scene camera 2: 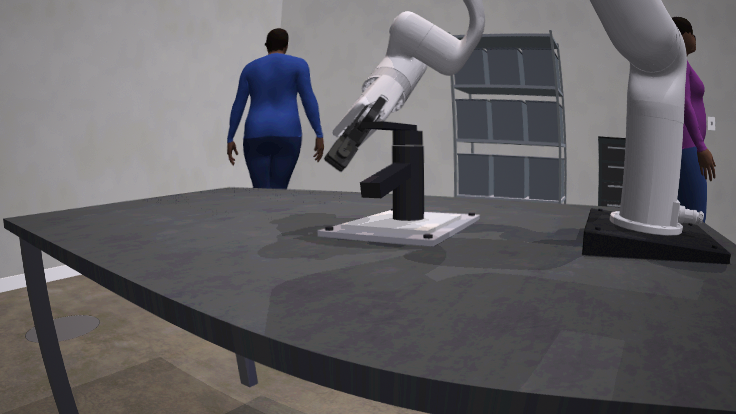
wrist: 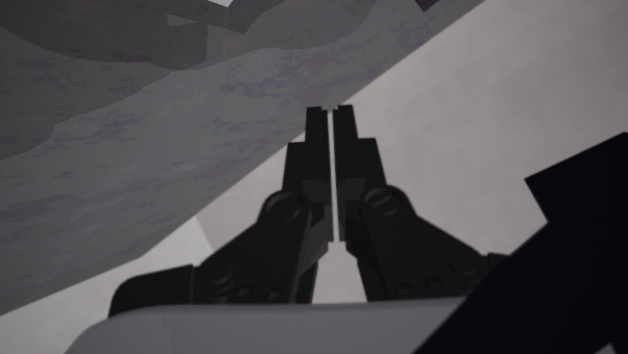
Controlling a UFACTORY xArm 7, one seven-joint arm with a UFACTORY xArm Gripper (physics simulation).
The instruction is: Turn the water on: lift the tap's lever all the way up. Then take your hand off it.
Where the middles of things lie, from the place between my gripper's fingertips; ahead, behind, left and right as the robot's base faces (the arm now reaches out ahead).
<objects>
Now: hand 7 cm to the left of the flat lever (scene camera 2: 403,134), 5 cm past it and 4 cm below it.
</objects>
